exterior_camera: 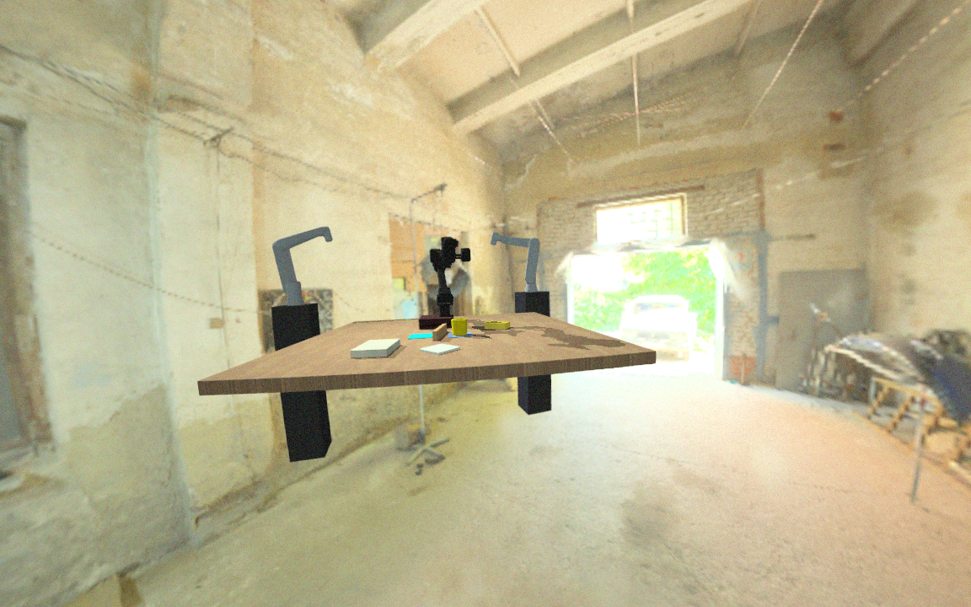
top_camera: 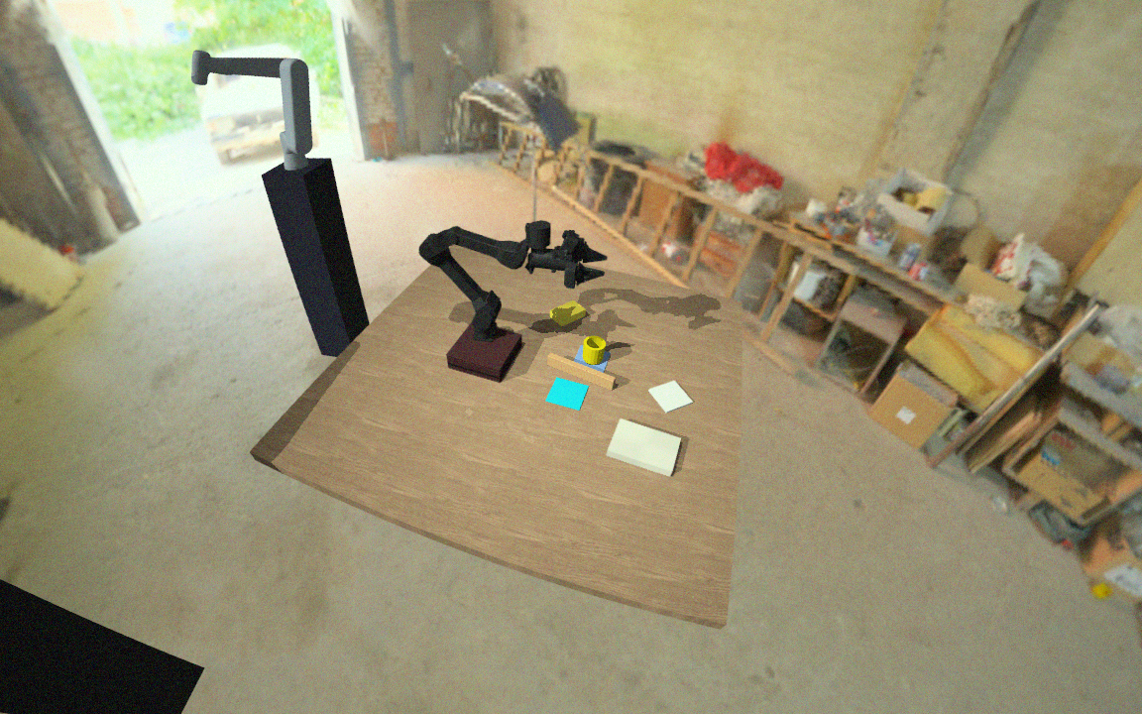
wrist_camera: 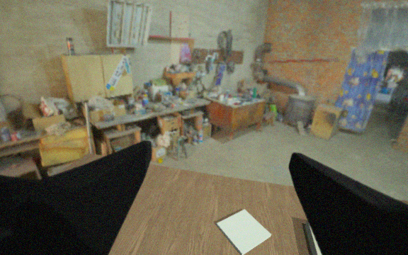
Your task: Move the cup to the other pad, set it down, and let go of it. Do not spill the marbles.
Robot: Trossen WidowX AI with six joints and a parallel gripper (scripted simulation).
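Right now the yellow cup is 10 mm behind my gripper tip, 10 mm to the left of it and 330 mm below it. From my gripper tip the other things lie so: wooden rail: 30 mm behind, 70 mm to the right, 350 mm below; green marble: 10 mm behind, 350 mm below; red marble: 20 mm behind, 350 mm below.
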